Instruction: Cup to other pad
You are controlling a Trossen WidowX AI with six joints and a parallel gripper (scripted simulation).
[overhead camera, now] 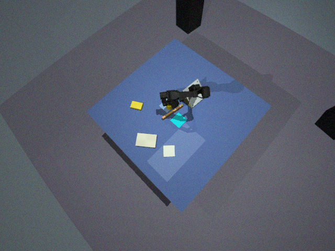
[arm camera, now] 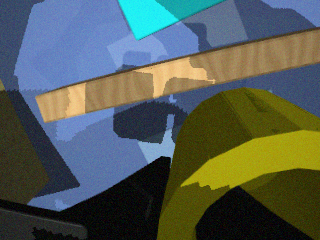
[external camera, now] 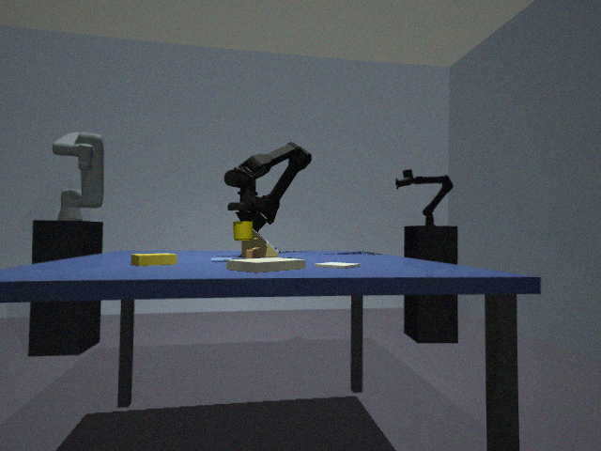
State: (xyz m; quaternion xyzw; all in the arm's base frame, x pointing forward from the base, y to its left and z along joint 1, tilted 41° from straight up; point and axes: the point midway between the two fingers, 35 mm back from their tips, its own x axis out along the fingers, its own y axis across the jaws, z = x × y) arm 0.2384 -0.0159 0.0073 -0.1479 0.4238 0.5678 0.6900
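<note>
Now: the cyan pad 120 mm to the left of my gripper tip, 110 mm below it and 30 mm ahead of it. From my gripper tip the other things lie so: orange stick: 90 mm below, 30 mm to the left, 30 mm ahead; then light blue pad: 110 mm below, 70 mm to the right, 20 mm ahead; then yellow cup: 20 mm ahead, 10 mm to the right.
</note>
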